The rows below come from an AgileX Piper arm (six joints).
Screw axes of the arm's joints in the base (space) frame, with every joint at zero. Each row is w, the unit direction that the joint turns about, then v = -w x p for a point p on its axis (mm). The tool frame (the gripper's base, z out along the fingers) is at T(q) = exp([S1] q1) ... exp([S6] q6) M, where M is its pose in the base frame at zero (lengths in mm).
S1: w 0 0 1 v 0 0 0
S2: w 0 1 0 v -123 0 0
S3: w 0 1 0 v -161.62 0 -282.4
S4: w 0.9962 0 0.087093 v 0 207.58 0
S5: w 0 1 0 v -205.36 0 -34.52
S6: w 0.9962 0 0.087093 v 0 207.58 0
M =
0.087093 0 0.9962 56.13
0 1 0 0
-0.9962 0 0.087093 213.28
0 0 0 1
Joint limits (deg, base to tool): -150..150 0..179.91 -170..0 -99.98..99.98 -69.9..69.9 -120..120
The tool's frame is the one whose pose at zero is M.
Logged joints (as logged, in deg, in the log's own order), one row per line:
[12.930 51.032 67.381 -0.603 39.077 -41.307]
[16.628 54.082 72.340 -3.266 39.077 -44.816]
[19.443 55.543 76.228 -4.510 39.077 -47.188]
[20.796 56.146 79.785 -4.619 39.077 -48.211]
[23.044 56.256 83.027 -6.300 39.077 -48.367]
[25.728 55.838 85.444 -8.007 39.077 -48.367]
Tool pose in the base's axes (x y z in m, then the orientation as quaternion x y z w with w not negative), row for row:
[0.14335 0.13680 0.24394 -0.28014 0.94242 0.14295 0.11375]
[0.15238 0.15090 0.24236 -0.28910 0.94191 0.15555 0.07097]
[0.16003 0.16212 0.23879 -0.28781 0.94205 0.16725 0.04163]
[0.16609 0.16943 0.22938 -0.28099 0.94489 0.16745 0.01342]
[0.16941 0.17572 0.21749 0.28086 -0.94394 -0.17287 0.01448]
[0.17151 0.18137 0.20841 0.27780 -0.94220 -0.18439 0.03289]
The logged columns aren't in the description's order. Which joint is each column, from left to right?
Columns, left to right: q4, q5, q2, q6, q1, q3.
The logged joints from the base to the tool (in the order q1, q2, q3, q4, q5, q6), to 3 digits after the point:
[39.077 67.381 -41.307 12.930 51.032 -0.603]
[39.077 72.340 -44.816 16.628 54.082 -3.266]
[39.077 76.228 -47.188 19.443 55.543 -4.510]
[39.077 79.785 -48.211 20.796 56.146 -4.619]
[39.077 83.027 -48.367 23.044 56.256 -6.300]
[39.077 85.444 -48.367 25.728 55.838 -8.007]

